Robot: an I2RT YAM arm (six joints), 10 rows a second.
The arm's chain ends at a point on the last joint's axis. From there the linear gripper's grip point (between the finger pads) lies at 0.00 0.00 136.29 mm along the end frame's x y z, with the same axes.
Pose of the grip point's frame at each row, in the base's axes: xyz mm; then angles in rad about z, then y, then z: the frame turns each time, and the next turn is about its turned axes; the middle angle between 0 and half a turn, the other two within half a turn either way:
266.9, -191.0, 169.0, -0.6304, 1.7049, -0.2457
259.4, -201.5, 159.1, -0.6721, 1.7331, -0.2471
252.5, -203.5, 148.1, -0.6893, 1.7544, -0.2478
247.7, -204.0, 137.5, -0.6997, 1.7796, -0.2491
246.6, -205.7, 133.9, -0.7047, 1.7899, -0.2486
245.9, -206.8, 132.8, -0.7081, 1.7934, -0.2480
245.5, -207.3, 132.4, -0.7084, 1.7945, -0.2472
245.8, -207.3, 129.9, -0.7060, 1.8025, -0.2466
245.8, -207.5, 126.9, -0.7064, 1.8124, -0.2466
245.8, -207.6, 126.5, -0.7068, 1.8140, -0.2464
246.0, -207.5, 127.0, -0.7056, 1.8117, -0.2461
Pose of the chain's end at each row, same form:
157.8, -111.4, 187.2, -0.6304, 1.7049, -0.2457
154.2, -117.8, 181.1, -0.6721, 1.7331, -0.2471
149.1, -118.3, 173.0, -0.6893, 1.7544, -0.2478
145.7, -118.1, 165.8, -0.6997, 1.7796, -0.2491
145.3, -119.5, 163.5, -0.7047, 1.7899, -0.2486
144.9, -120.3, 162.9, -0.7081, 1.7934, -0.2480
144.6, -120.8, 162.6, -0.7084, 1.7945, -0.2472
144.9, -121.2, 161.2, -0.7060, 1.8025, -0.2466
145.1, -121.6, 159.5, -0.7064, 1.8124, -0.2466
145.2, -121.7, 159.3, -0.7068, 1.8140, -0.2464
145.2, -121.7, 159.5, -0.7056, 1.8117, -0.2461

